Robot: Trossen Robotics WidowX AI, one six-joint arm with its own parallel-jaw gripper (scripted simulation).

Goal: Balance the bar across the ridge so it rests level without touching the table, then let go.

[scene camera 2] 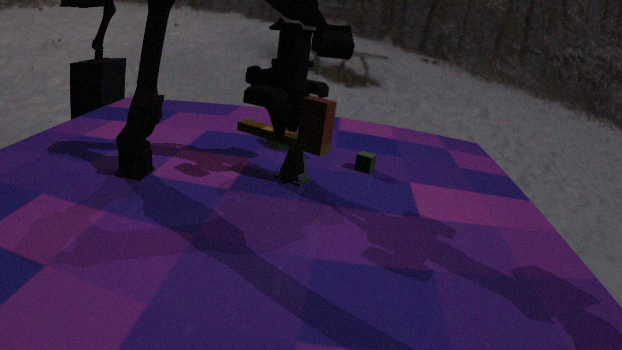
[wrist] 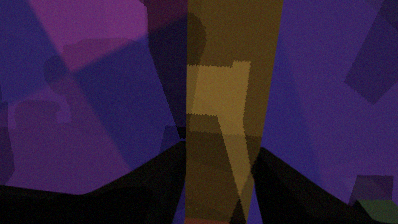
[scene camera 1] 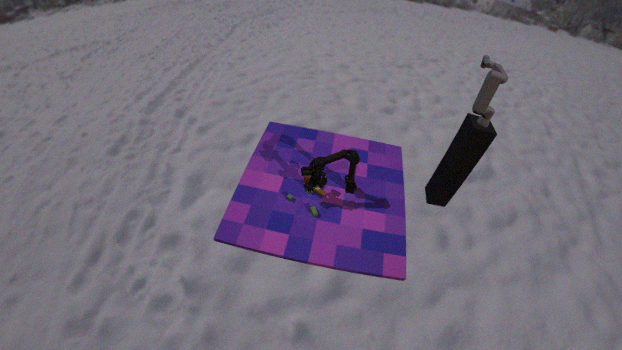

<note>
In view: the gripper [scene camera 2: 284,137] and a bar [scene camera 2: 317,118].
The bar also shows in the wrist view [wrist: 230,58]. The gripper also shows in the wrist view [wrist: 221,152].
</note>
